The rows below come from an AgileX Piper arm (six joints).
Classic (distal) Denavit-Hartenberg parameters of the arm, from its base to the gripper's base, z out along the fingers. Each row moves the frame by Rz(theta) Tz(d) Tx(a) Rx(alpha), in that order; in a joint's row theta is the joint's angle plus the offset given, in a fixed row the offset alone. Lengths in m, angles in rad.
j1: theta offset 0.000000  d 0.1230  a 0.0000  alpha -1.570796
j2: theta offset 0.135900  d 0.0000  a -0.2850  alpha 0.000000
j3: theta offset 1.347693  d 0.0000  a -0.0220  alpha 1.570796
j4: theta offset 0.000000  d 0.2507  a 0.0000  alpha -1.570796
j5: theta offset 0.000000  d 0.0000  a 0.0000  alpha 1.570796
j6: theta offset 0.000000  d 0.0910  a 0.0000  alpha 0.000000
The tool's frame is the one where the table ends.
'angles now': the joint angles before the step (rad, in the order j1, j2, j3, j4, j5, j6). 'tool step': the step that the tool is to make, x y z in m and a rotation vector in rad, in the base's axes. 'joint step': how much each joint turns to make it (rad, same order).
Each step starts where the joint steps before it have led.
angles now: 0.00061 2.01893 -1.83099 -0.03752 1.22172 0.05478
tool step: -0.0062 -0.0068 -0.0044 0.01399 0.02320 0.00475
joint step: -0.02010 -0.01639 0.04188 0.02044 -0.00287 -0.02788
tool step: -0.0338 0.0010 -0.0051 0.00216 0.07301 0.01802
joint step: -0.00009 -0.10452 0.17835 0.00439 -0.00106 -0.01915
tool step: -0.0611 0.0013 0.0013 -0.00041 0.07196 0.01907
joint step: 0.00020 -0.19555 0.26715 0.00043 0.00012 -0.01910
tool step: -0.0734 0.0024 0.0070 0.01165 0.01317 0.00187
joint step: -0.00028 -0.25454 0.26676 0.01228 0.00114 -0.00553
